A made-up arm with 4 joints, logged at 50 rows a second.
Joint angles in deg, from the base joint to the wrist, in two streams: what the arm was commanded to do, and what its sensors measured. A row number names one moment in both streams.
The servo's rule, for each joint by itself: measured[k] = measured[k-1] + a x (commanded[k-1-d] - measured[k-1]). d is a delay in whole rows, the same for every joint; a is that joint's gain. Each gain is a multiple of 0.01, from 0.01 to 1. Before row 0 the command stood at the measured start. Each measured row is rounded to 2 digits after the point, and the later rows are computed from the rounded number. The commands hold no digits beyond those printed.
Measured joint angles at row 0: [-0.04 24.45 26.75 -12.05]
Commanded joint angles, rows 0 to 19: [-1.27 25.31 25.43 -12.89]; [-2.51 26.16 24.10 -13.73]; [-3.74 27.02 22.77 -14.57]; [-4.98 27.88 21.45 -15.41]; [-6.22 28.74 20.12 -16.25]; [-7.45 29.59 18.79 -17.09]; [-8.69 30.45 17.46 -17.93]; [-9.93 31.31 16.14 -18.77]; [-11.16 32.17 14.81 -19.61]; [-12.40 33.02 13.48 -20.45]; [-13.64 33.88 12.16 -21.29]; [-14.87 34.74 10.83 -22.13]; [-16.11 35.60 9.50 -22.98]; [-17.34 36.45 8.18 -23.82]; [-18.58 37.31 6.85 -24.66]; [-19.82 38.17 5.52 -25.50]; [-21.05 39.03 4.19 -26.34]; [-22.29 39.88 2.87 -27.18]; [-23.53 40.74 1.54 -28.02]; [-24.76 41.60 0.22 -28.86]
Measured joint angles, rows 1 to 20: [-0.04 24.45 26.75 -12.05]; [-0.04 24.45 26.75 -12.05]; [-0.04 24.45 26.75 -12.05]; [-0.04 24.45 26.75 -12.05]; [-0.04 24.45 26.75 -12.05]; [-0.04 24.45 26.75 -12.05]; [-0.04 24.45 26.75 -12.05]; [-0.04 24.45 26.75 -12.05]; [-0.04 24.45 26.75 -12.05]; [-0.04 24.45 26.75 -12.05]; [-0.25 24.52 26.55 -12.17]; [-0.63 24.65 26.18 -12.39]; [-1.16 24.84 25.67 -12.70]; [-1.81 25.08 25.04 -13.08]; [-2.56 25.37 24.30 -13.52]; [-3.39 25.71 23.47 -14.02]; [-4.29 26.09 22.57 -14.57]; [-5.25 26.51 21.61 -15.16]; [-6.25 26.96 20.59 -15.78]; [-7.30 27.44 19.52 -16.43]
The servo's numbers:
d 10
a 0.17 0.08 0.15 0.14

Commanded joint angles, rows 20 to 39: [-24.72 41.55 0.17 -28.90]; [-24.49 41.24 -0.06 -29.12]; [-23.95 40.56 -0.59 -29.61]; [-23.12 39.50 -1.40 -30.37]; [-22.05 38.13 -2.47 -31.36]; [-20.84 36.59 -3.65 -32.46]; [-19.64 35.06 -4.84 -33.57]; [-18.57 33.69 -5.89 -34.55]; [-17.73 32.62 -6.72 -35.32]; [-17.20 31.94 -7.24 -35.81]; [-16.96 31.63 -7.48 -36.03]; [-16.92 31.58 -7.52 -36.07]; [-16.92 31.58 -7.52 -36.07]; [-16.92 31.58 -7.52 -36.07]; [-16.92 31.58 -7.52 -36.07]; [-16.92 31.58 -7.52 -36.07]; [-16.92 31.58 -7.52 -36.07]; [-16.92 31.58 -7.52 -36.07]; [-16.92 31.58 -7.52 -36.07]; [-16.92 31.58 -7.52 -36.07]
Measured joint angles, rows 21 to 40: [-8.38 27.96 18.42 -17.11]; [-9.48 28.50 17.28 -17.81]; [-10.61 29.07 16.11 -18.53]; [-11.75 29.66 14.92 -19.27]; [-12.91 30.27 13.71 -20.02]; [-14.08 30.90 12.48 -20.79]; [-15.26 31.55 11.24 -21.57]; [-16.46 32.22 9.98 -22.36]; [-17.66 32.90 8.71 -23.15]; [-18.87 33.60 7.44 -23.95]; [-19.86 34.24 6.35 -24.64]; [-20.65 34.80 5.39 -25.27]; [-21.21 35.26 4.49 -25.88]; [-21.53 35.60 3.61 -26.51]; [-21.62 35.80 2.70 -27.19]; [-21.49 35.86 1.75 -27.93]; [-21.18 35.80 0.76 -28.72]; [-20.74 35.63 -0.24 -29.54]; [-20.23 35.39 -1.21 -30.35]; [-19.71 35.11 -2.11 -31.11]
